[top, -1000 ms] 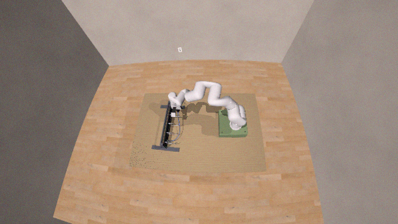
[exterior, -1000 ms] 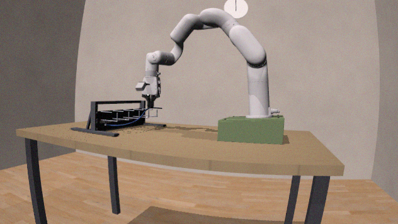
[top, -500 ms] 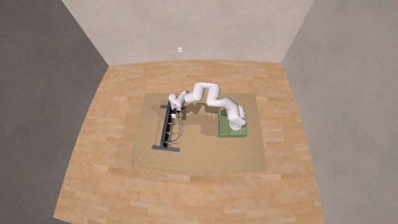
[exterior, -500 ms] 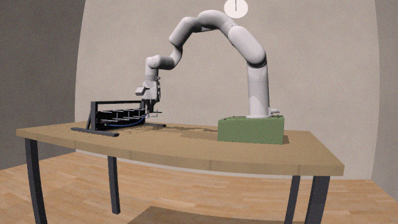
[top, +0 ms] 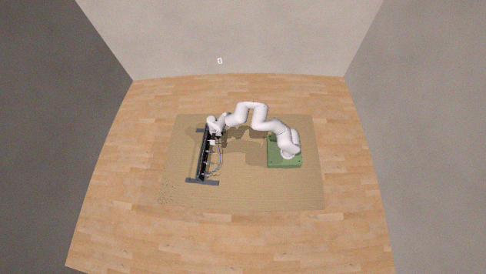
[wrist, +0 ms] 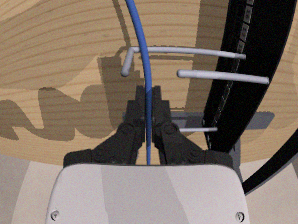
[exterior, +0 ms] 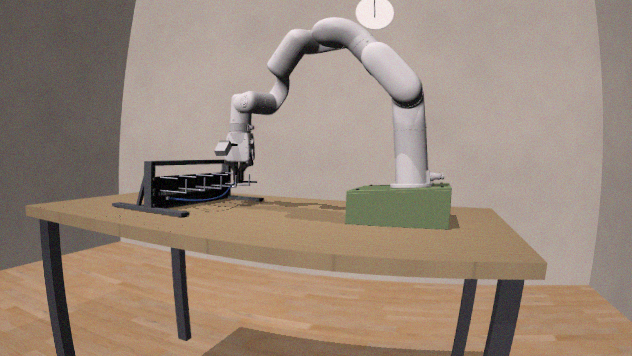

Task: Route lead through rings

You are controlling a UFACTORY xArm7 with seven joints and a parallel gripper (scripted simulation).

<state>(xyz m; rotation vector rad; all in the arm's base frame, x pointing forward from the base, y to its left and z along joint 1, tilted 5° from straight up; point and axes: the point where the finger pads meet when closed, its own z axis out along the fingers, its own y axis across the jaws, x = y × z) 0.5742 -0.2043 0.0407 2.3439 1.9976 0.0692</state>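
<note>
Right now the black rack is 12 cm ahead of my hand, 13 cm to the left of it and 2 cm below it.
</note>
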